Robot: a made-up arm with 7 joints.
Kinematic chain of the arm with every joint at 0, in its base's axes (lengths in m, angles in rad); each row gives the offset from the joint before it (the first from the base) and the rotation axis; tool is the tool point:
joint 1: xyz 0 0 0.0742 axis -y
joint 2: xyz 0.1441 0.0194 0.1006 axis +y
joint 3: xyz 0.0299 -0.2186 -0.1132 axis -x
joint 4: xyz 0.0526 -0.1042 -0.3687 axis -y
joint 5: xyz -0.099 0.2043 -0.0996 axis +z
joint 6: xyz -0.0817 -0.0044 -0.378 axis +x
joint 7: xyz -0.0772 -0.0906 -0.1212 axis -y
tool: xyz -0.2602 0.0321 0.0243
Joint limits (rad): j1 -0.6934..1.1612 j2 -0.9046..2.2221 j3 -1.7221..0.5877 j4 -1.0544..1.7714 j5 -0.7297..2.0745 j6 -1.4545..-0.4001 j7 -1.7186..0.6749
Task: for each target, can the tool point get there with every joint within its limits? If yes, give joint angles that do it. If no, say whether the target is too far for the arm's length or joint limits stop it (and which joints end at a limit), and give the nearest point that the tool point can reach.
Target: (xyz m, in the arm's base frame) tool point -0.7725 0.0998 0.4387
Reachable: yes | joints 0.0266 1.4417 -0.7262 -0.3548 0.7999 -0.5351 0.0083
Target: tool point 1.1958 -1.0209 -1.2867
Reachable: no: too far | nearest point 0.8802 -0.7500 -0.9275 | short by 0.550 m
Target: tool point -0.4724 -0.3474 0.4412
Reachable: yes | joints 0.0757 1.2859 0.0420 -0.8258 0.7072 -0.7803 -0.6530
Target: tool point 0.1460 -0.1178 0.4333
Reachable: no: joint limits stop it (at a limit: joint 1, joint 3, joint 4) | nearest point 0.1414 -0.0208 0.4926 | short by 0.114 m
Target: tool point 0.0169 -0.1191 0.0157
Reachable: no: joint limits stop it (at a limit: joint 1, joint 3, joint 4) | nearest point 0.0480 0.0232 -0.1227 | short by 0.201 m
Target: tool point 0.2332 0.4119 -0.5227
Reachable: yes | joints 0.4273 0.7635 -0.7223 1.4123 0.1488 -0.8970 -0.9526
